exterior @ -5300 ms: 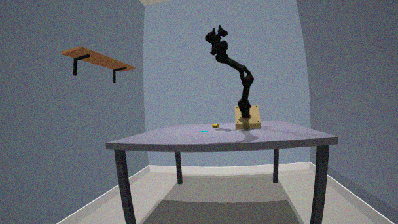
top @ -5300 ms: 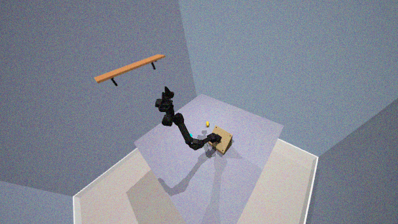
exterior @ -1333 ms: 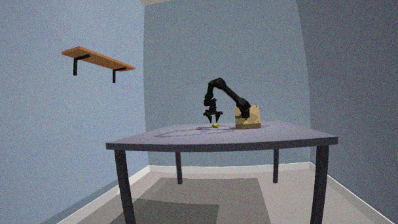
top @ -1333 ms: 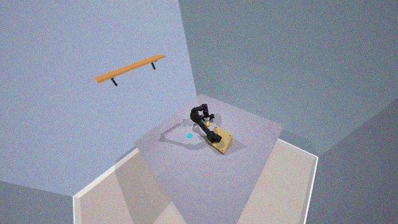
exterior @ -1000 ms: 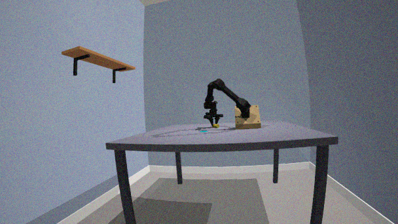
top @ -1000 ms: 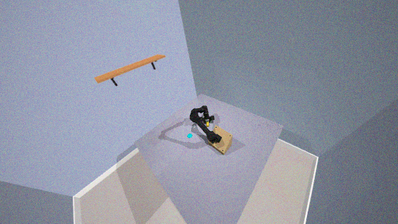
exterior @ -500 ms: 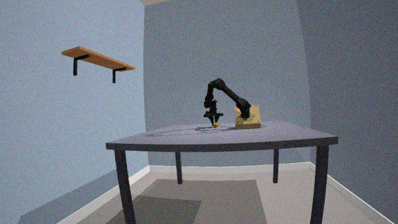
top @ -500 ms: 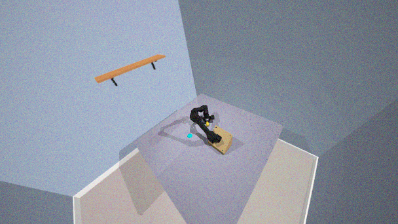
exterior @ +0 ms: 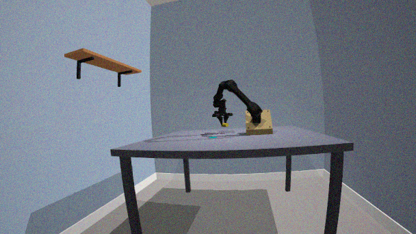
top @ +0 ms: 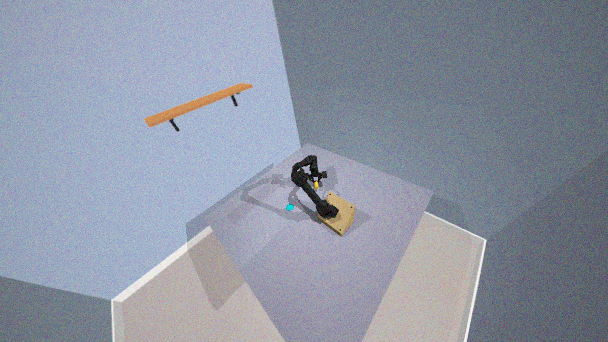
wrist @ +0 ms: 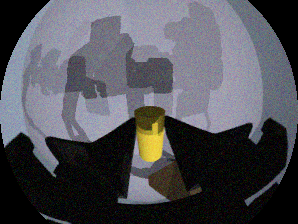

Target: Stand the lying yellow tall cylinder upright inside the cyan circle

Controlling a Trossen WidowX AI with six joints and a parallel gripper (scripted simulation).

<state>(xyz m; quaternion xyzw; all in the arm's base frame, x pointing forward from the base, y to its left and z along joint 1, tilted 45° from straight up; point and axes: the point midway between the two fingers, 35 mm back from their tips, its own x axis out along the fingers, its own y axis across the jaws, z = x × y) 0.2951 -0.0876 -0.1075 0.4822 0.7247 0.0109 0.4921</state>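
Right now my gripper tip is 30 mm short of the cyan circle, 280 mm to the right of it and 70 mm above it. From my gripper tip the other things lie so: yellow cylinder 20 mm behind, 20 mm to the left.
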